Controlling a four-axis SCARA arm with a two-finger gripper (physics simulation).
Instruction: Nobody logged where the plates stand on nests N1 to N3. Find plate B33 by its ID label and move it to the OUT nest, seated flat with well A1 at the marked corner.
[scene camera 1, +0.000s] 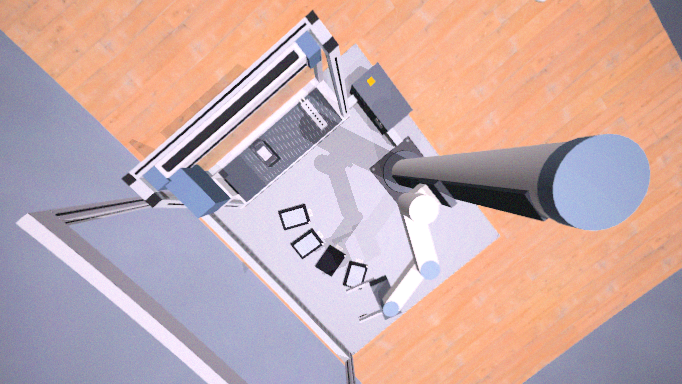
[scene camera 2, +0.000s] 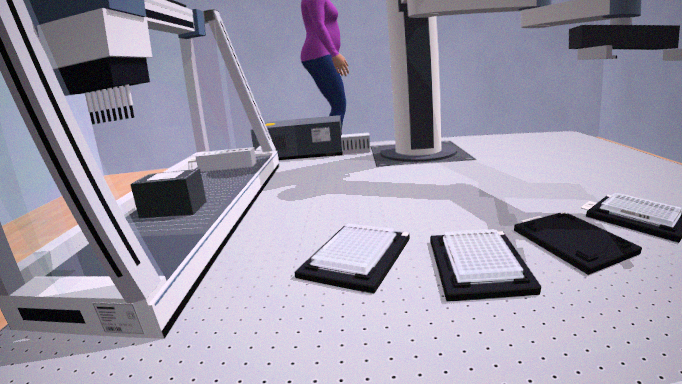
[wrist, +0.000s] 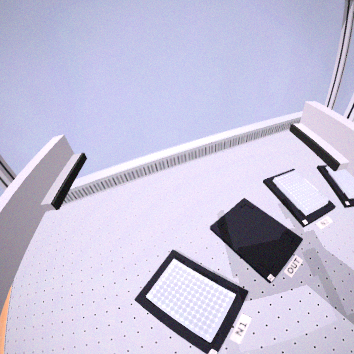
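Where they show: gripper, fingertip midpoint: (scene camera 1: 352, 306) (scene camera 2: 662, 52) (wrist: 187, 125); arm's base at its link origin: (scene camera 2: 418, 155).
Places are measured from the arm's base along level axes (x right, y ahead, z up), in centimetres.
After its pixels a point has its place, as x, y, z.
My gripper (scene camera 1: 364, 302) {-27.3, 67.0, 30.4} (scene camera 2: 634, 53) (wrist: 187, 125) {-27.3, 67.0, 30.4} is open and empty, high above the table beside the N1 end of the nest row. A white plate (scene camera 1: 355, 274) {-29.8, 62.8, 2.8} (scene camera 2: 642, 208) {-30.2, 64.3, 3.7} (wrist: 191, 299) {-30.6, 63.0, 2.8} sits on nest N1 (wrist: 172, 321) {-34.8, 60.9, 2.5}; a dark ID label on its side is unreadable. The black OUT nest (scene camera 1: 330, 260) {-12.7, 68.6, 2.5} (scene camera 2: 575, 240) {-12.2, 70.4, 2.5} (wrist: 256, 240) {-14.2, 67.4, 2.5} is empty, with a white corner mark (wrist: 270, 277) {-16.4, 60.0, 2.5}. Beyond it, a second plate (scene camera 1: 307, 243) {5.0, 71.4, 3.9} (scene camera 2: 482, 255) {4.7, 74.0, 3.8} (wrist: 301, 192) {3.4, 71.3, 3.9} and a third plate (scene camera 1: 294, 217) {21.8, 66.8, 3.4} (scene camera 2: 355, 247) {21.8, 68.3, 3.7} (wrist: 345, 180) {19.6, 67.1, 3.9} sit on nests; their IDs are unreadable.
A framed pipetting machine (scene camera 1: 240, 107) {63.2, 41.5, 52.0} (scene camera 2: 220, 245) {45.0, 62.1, 2.3} stands beyond the third plate's nest. It holds a dark block (scene camera 2: 170, 195) {55.3, 56.5, 10.3} and a white rack (scene camera 2: 226, 159) {55.5, 22.7, 8.9}. A grey box (scene camera 1: 382, 97) {40.2, -11.7, 12.8} (scene camera 2: 305, 137) {36.7, -3.5, 8.3} stands near the arm's column (scene camera 2: 420, 85) {0.0, 7.7, 23.2}. A person (scene camera 2: 322, 55) is behind the table.
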